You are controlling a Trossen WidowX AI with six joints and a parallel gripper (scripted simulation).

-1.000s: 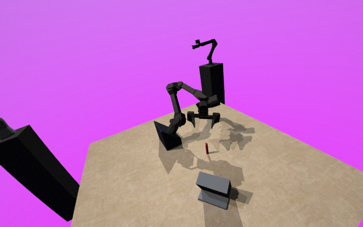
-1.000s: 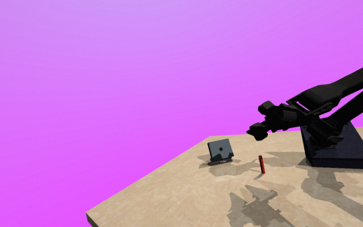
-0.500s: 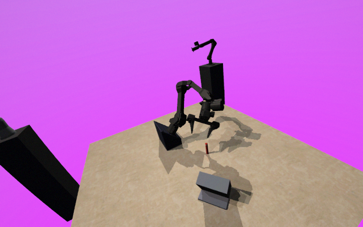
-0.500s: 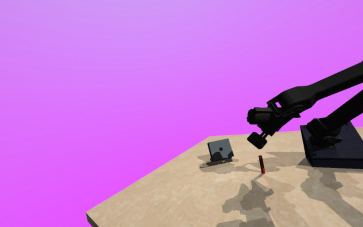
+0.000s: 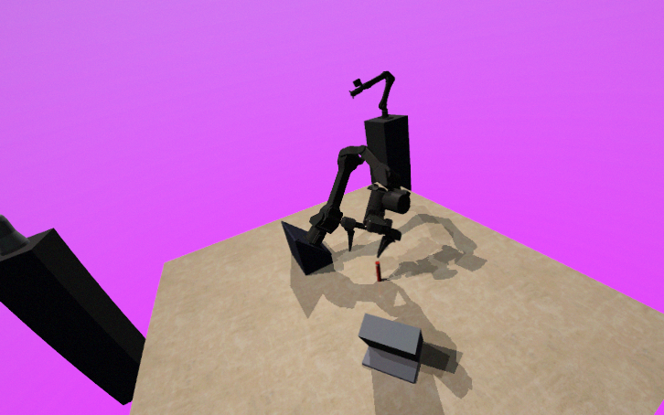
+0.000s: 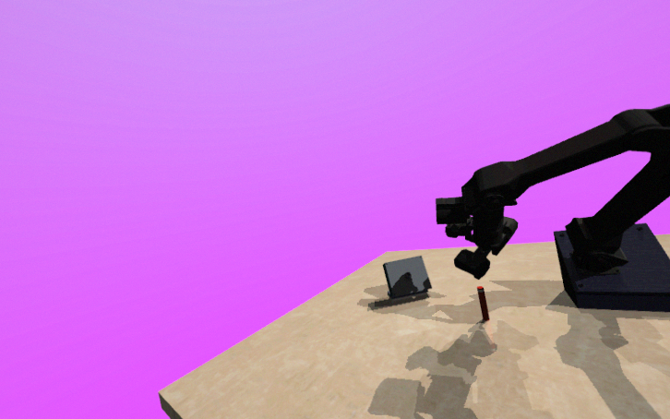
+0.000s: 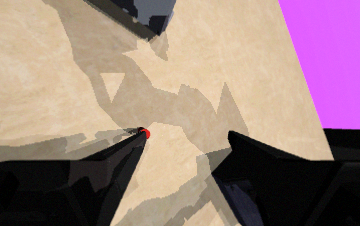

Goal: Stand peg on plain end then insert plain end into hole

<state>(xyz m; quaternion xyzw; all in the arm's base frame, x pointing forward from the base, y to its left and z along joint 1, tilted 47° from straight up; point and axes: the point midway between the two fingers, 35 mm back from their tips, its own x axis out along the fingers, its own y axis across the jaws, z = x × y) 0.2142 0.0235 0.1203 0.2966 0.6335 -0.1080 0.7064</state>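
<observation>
The red peg is 2 cm ahead of my gripper tip, 3 cm to the left of it and 6 cm below it. Also, from my gripper tip: grey sloped panel: 24 cm ahead, 10 cm to the right, 5 cm below.
</observation>
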